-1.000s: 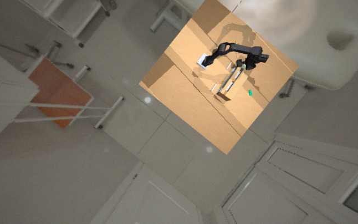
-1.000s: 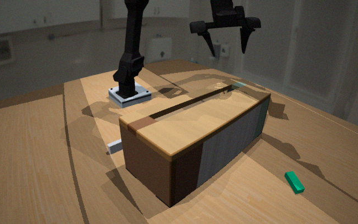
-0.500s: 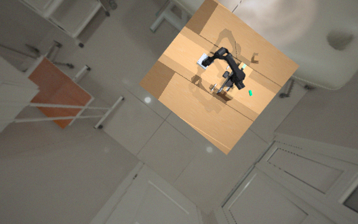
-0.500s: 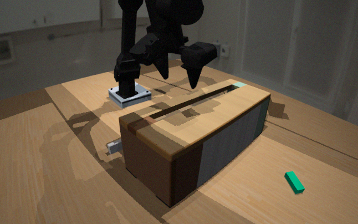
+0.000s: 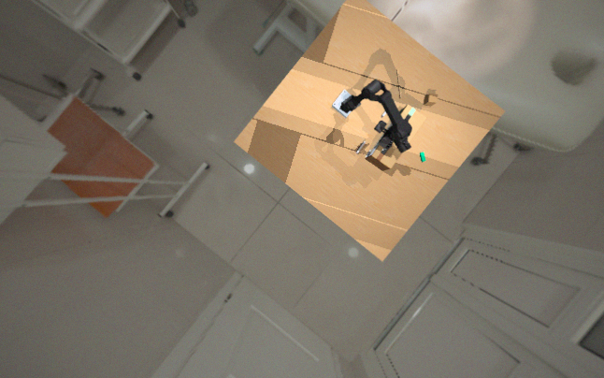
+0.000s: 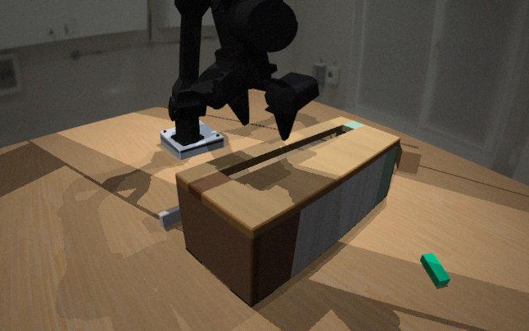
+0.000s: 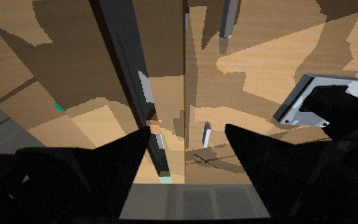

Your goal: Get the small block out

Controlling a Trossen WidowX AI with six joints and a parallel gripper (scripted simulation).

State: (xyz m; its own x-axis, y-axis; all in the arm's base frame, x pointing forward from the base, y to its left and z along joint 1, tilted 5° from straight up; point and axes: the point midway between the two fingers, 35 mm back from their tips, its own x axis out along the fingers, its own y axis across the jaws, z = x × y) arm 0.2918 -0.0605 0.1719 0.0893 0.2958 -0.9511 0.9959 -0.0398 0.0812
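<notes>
My gripper tip is 8 cm above the wooden box, 4 cm short of it and 3 cm to the right of it.
</notes>
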